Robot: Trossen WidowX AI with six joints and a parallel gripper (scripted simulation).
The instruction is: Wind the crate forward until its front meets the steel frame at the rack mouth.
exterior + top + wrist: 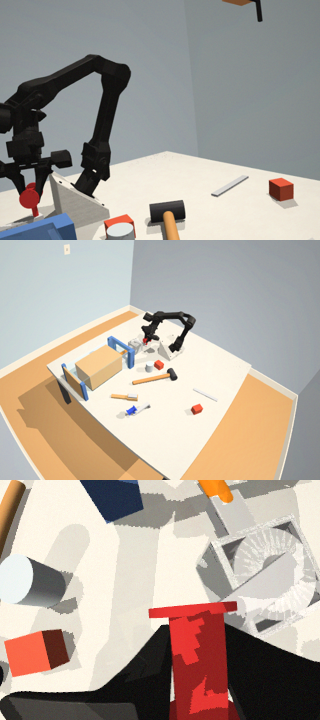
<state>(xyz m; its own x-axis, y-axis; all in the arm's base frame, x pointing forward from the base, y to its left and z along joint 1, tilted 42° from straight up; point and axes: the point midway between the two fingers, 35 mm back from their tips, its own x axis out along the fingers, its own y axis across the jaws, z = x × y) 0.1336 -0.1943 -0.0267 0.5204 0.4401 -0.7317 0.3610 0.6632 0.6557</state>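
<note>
The grey crank bar lies 1 cm behind my gripper tip, 3 cm to the right of it and 3 cm below it. Round my gripper tip: grey winch: 1 cm behind, 10 cm to the right, 10 cm below; then blue frame: 16 cm ahead, 10 cm to the right, 3 cm below; then red knob: 1 cm behind, 1 cm to the left.
</note>
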